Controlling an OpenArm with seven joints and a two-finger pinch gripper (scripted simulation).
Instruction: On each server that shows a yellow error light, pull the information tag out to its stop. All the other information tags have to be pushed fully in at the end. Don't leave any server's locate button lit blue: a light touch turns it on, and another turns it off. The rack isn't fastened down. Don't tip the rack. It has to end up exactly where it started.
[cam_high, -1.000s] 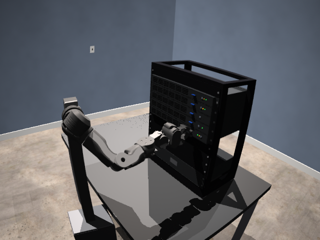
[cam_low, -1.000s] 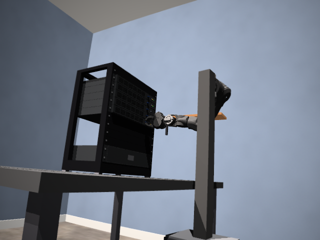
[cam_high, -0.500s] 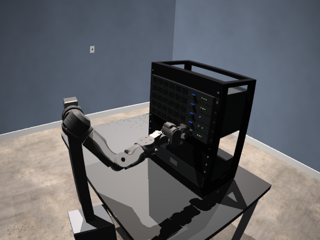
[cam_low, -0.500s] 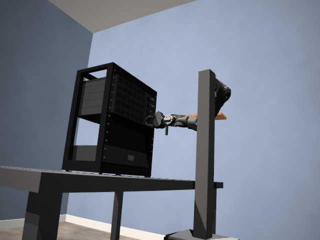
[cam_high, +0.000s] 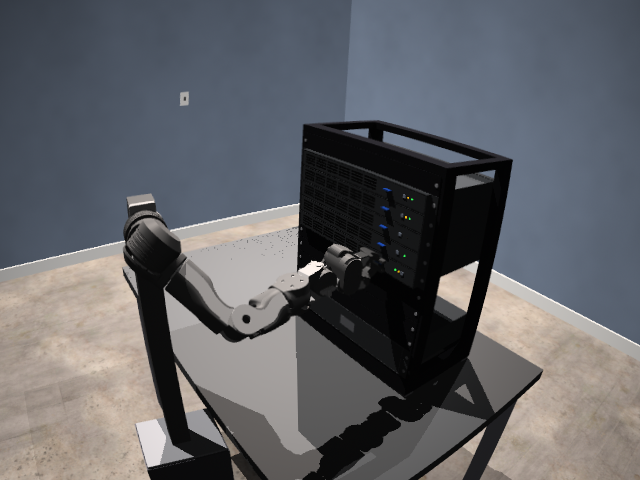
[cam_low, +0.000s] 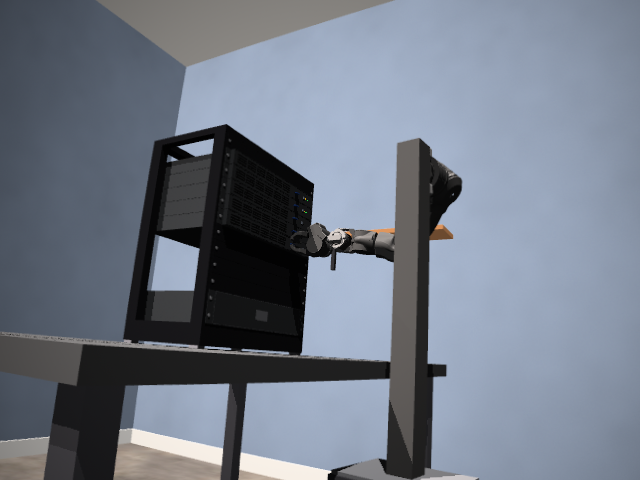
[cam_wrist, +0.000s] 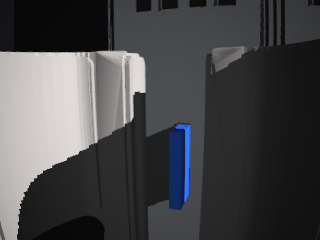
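The blue information tag is 13 cm above my hand, 5 cm ahead of it and 1 cm to the left of it. From my hand the other things lie so: base plate 59 cm below, 51 cm behind, 17 cm to the left.
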